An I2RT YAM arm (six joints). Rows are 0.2 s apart.
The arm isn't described. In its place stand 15 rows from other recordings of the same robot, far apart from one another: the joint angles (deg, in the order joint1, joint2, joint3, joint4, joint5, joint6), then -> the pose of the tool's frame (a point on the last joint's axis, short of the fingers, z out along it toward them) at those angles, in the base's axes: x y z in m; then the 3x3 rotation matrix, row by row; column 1 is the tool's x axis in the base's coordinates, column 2 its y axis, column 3 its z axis.
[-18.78, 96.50, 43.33, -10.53, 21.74, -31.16] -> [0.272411 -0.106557 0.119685], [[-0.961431 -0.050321 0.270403], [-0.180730 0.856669 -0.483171], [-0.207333 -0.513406 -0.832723]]
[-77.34, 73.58, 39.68, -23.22, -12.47, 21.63] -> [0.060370 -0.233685 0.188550], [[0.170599 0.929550 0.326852], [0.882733 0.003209 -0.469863], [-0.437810 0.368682 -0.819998]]
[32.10, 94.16, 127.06, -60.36, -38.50, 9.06] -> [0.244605 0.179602 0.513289], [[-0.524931 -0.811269 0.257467], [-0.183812 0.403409 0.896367], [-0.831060 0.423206 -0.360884]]
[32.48, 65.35, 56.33, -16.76, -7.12, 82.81] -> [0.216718 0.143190 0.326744], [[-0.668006 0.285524 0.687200], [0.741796 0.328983 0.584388], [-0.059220 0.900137 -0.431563]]
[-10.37, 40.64, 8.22, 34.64, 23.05, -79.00] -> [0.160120 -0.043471 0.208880], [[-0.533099 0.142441 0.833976], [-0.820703 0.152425 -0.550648], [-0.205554 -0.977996 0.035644]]
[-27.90, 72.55, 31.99, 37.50, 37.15, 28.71] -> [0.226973 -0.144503 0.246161], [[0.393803 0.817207 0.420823], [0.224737 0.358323 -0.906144], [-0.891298 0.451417 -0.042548]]
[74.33, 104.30, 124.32, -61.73, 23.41, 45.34] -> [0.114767 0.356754 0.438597], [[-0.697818 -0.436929 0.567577], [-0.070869 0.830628 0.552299], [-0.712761 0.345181 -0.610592]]
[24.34, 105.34, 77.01, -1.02, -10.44, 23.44] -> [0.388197 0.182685 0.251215], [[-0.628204 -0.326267 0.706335], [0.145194 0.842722 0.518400], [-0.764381 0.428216 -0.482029]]
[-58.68, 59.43, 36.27, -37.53, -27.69, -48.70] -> [0.110944 -0.150503 0.207600], [[-0.778612 0.080681 0.622298], [-0.000144 0.991677 -0.128751], [-0.627506 -0.100337 -0.772120]]
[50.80, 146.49, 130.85, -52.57, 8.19, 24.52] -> [0.340658 0.409665 0.149548], [[-0.838405 -0.423901 0.342616], [-0.378051 0.905081 0.194694], [-0.392626 0.033706 -0.919080]]
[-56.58, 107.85, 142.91, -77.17, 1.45, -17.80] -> [0.191082 -0.291207 0.481157], [[-0.609873 0.691390 0.387344], [0.369366 0.680413 -0.632935], [-0.701159 -0.242939 -0.670341]]
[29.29, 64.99, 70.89, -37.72, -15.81, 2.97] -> [0.202744 0.124849 0.380537], [[-0.494079 -0.647899 0.579753], [-0.219990 0.738294 0.637594], [-0.841124 0.187482 -0.507307]]
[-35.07, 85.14, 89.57, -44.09, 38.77, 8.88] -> [0.245496 -0.199583 0.390353], [[-0.386041 0.913067 0.131455], [0.418063 0.300193 -0.857384], [-0.822311 -0.276029 -0.497607]]
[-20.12, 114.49, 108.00, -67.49, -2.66, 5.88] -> [0.385439 -0.139444 0.280367], [[-0.863791 0.422304 0.274816], [0.425431 0.903539 -0.051252], [-0.269951 0.072644 -0.960130]]
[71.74, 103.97, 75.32, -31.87, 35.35, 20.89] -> [0.138064 0.352712 0.215184], [[-0.499211 -0.543038 0.675202], [-0.584810 0.786155 0.199894], [-0.639364 -0.295076 -0.710031]]
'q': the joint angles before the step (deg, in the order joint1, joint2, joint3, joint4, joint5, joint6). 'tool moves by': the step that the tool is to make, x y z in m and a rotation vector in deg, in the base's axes. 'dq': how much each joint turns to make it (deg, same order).
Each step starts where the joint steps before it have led.
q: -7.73, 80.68, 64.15, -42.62, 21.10, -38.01
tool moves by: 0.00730, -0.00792, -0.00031, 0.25, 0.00, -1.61
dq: -1.35, 1.98, 1.65, 0.16, -0.08, 0.37
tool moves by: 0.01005, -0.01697, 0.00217, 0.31, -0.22, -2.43
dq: -2.90, 2.87, 3.02, 0.09, -0.54, -0.24
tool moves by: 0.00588, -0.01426, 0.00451, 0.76, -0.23, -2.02
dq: -2.40, 2.00, 2.93, -0.91, -0.88, 0.08
